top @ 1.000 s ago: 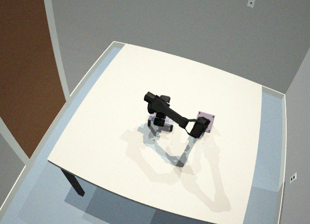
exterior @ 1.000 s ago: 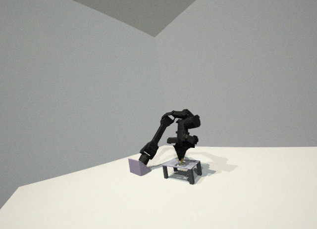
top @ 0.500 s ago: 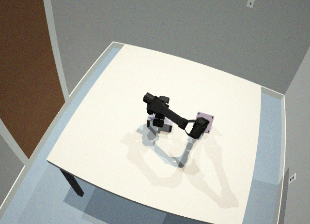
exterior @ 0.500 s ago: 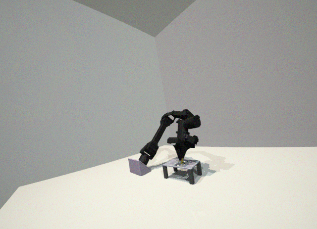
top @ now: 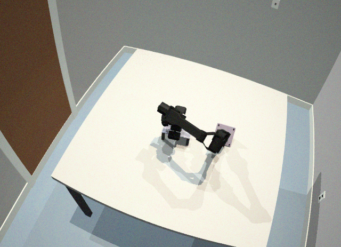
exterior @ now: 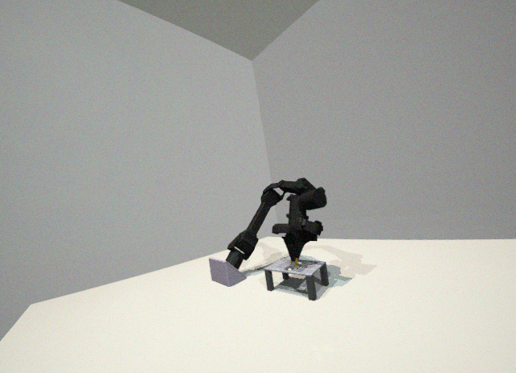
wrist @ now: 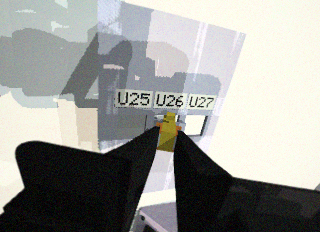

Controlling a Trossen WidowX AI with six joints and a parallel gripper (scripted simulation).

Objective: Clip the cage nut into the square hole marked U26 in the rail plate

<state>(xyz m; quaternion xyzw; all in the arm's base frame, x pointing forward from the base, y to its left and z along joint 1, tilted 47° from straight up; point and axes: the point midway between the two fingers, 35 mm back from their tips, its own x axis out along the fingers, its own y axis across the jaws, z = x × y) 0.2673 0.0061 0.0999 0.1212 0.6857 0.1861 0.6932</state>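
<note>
Right now the yellow cage nut is 10 mm below my gripper tip.
</note>
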